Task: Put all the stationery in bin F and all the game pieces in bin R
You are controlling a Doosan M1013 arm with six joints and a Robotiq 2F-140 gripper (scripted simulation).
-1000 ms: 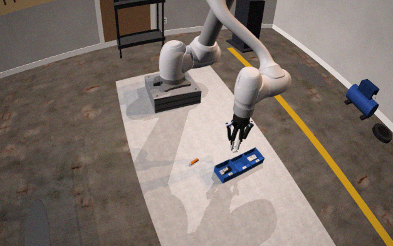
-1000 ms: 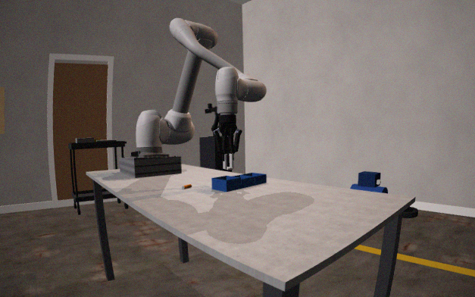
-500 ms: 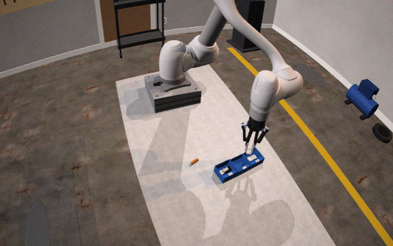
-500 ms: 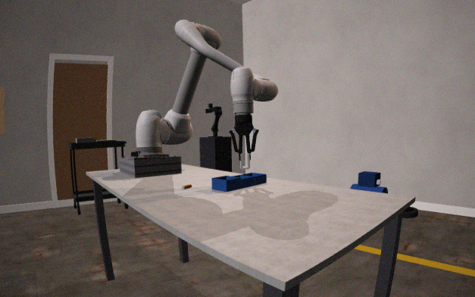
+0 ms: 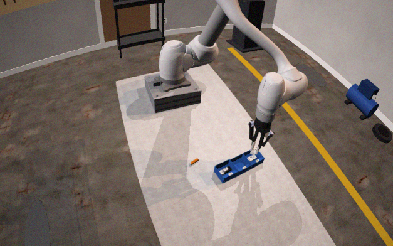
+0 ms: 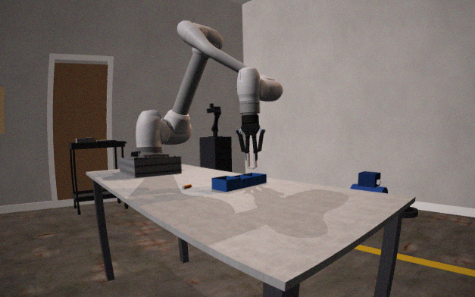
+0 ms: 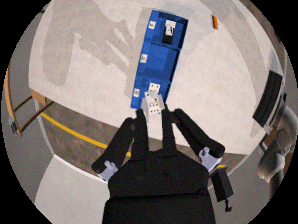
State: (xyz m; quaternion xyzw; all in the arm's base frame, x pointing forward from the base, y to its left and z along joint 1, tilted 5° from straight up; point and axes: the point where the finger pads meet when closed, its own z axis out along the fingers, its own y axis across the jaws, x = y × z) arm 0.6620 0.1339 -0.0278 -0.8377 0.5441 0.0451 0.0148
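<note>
The white domino tile lies 9 cm below my hand. Round my hand: orange cylinder 27 cm to the right, 12 cm behind, 9 cm below; grey-white piece 17 cm to the right, 7 cm below; black piece 17 cm to the right, 9 cm below.
</note>
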